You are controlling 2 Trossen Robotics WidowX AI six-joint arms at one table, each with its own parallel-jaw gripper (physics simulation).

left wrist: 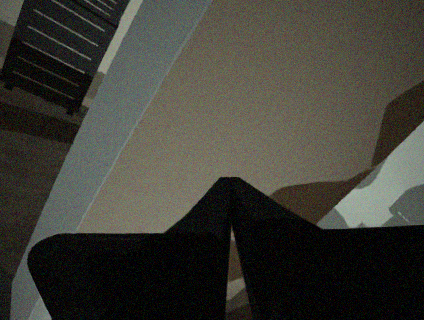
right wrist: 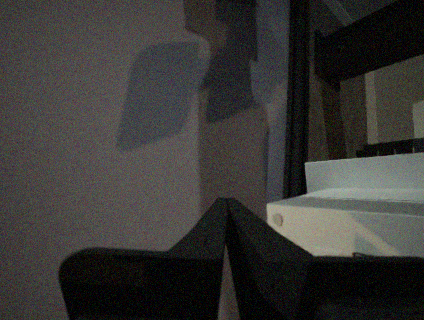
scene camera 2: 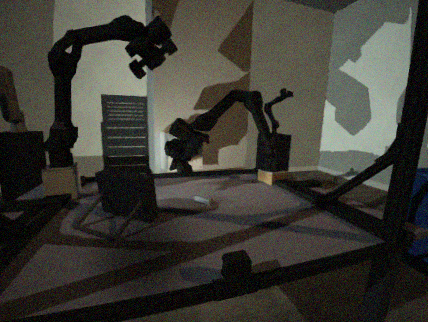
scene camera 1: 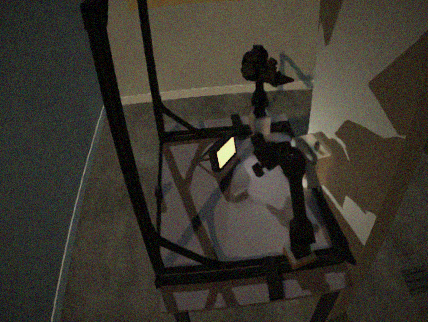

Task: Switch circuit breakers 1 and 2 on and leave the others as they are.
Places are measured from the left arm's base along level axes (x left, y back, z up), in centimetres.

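Pixels of known places: left gripper, between the fingertips: (left wrist: 229, 186) (scene camera 2: 159, 64) (scene camera 1: 293, 80); right gripper, between the fingertips: (right wrist: 225, 205) (scene camera 2: 170, 169) (scene camera 1: 276, 164); left arm's base, origin of its link: (scene camera 2: 61, 165) (scene camera 1: 259, 113); right arm's base, origin of its link: (scene camera 2: 272, 170) (scene camera 1: 299, 251).
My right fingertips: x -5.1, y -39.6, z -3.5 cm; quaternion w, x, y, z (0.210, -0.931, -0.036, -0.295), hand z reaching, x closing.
Observation:
For each thing: its top centre in the pictures, then the offset to it from my right fingertips. "*": a spot on its surface instead.
- lit screen, a spot on its surface: (scene camera 1: 226, 152) * dy +17.0, dx -20.5, dz -0.8 cm
- small pale block, centre of its top: (scene camera 2: 202, 197) (scene camera 1: 240, 191) dy -6.4, dx -20.1, dz -6.0 cm
The pale breaker box (scene camera 1: 324, 149) (scene camera 2: 163, 159) (right wrist: 315, 227) stands at the table's edge, at the right of the right wrist view. Its breaker switches cannot be made out, so their on or off positions cannot be told; my right arm covers much of its front in scene camera 2. My right gripper (right wrist: 225, 205) is shut and empty, with its tips beside the box's near corner in the right wrist view; contact cannot be told. My left gripper (scene camera 1: 290, 79) (left wrist: 229, 186) is shut and empty, raised high and away from the box.
A lit screen (scene camera 1: 226, 152) stands on the table. A small pale block (scene camera 1: 238, 196) (scene camera 2: 201, 200) lies near it. Black frame posts and rails (scene camera 1: 117, 135) (scene camera 2: 407, 115) surround the table. A dark drawer cabinet (scene camera 2: 125, 132) (left wrist: 60, 45) stands in the background.

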